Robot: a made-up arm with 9 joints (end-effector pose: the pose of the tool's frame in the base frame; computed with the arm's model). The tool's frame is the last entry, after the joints.
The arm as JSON. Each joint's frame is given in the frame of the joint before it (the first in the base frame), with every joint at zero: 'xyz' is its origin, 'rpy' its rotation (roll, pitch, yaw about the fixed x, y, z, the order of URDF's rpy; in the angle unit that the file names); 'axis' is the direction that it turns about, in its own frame. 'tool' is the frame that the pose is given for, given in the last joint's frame.
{
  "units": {
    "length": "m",
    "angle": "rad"
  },
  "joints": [
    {
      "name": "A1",
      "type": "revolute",
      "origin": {
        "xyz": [
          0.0,
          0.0,
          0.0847
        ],
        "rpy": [
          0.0,
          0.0,
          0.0
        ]
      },
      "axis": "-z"
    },
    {
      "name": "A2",
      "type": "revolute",
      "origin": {
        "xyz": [
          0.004,
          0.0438,
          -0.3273
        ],
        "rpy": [
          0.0,
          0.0,
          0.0
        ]
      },
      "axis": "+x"
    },
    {
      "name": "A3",
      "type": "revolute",
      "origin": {
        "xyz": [
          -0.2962,
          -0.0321,
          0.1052
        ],
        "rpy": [
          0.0,
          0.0,
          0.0
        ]
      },
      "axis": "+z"
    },
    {
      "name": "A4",
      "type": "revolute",
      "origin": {
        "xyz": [
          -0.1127,
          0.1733,
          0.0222
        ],
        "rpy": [
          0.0,
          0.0,
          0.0
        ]
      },
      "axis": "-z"
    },
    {
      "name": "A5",
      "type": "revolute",
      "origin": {
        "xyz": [
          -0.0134,
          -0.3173,
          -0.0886
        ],
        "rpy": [
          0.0,
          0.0,
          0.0
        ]
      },
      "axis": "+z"
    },
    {
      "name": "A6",
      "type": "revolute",
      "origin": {
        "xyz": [
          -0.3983,
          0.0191,
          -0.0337
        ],
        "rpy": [
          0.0,
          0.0,
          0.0
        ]
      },
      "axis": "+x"
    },
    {
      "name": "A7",
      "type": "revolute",
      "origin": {
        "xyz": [
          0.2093,
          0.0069,
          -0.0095
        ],
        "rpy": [
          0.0,
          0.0,
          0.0
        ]
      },
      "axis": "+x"
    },
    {
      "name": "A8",
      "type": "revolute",
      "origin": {
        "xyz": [
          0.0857,
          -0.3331,
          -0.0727
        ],
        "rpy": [
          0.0,
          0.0,
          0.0
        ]
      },
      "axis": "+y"
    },
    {
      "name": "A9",
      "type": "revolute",
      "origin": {
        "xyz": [
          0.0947,
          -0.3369,
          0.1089
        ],
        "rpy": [
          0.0,
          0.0,
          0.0
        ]
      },
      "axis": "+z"
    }
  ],
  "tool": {
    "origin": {
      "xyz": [
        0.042,
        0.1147,
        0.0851
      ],
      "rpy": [
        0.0,
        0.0,
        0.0
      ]
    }
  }
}
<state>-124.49 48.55 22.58 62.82 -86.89 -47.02 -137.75 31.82 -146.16</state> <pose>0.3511 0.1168 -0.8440 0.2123 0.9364 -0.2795 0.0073</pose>
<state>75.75 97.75 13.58 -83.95 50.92 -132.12 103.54 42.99 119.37</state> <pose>-0.3959 -0.2621 0.3140 -0.7087 0.1098 0.6220 0.3143</pose>
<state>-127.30 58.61 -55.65 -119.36 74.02 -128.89 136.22 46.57 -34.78</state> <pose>-0.5629 -0.0174 0.1471 -0.2244 0.1894 -0.9037 0.3117</pose>
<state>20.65 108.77 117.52 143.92 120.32 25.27 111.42 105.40 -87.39</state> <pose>-1.0747 0.8787 -0.6511 -0.0779 -0.2749 0.8153 0.5036</pose>
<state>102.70 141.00 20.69 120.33 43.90 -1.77 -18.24 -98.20 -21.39</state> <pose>0.0709 1.3751 -0.3559 -0.3202 0.3108 0.8559 0.2613</pose>
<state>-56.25 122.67 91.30 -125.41 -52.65 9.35 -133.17 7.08 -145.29</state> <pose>-0.2680 -0.8277 -0.9044 -0.7977 -0.1844 0.5193 0.2449</pose>
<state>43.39 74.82 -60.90 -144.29 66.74 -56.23 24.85 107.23 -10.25</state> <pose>0.3993 -0.1486 0.3974 -0.4692 -0.1375 0.0309 0.8718</pose>
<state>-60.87 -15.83 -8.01 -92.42 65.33 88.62 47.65 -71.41 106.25</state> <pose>0.4421 -0.3355 -0.5101 0.5593 0.5087 0.6543 0.0167</pose>
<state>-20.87 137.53 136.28 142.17 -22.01 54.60 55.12 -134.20 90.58</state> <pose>-0.4922 0.2629 0.1062 0.3770 0.3682 -0.5992 0.6027</pose>
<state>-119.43 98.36 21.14 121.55 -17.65 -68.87 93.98 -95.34 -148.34</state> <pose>0.4045 -1.2128 0.5617 0.0227 -0.2606 -0.9085 0.3258</pose>
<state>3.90 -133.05 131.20 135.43 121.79 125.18 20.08 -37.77 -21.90</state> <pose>-0.6754 0.2944 0.6627 -0.2120 0.3333 -0.7633 0.5112</pose>
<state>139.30 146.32 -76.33 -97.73 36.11 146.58 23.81 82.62 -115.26</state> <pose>0.3040 0.6647 -0.1468 -0.1625 -0.4383 0.1964 0.8619</pose>
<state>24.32 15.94 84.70 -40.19 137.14 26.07 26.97 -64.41 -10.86</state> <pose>-0.3712 0.6518 -0.5035 -0.1239 -0.4802 -0.8654 0.0716</pose>
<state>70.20 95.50 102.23 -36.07 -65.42 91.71 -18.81 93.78 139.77</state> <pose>0.6679 0.3248 -0.0732 0.0510 0.1124 -0.8870 0.4450</pose>
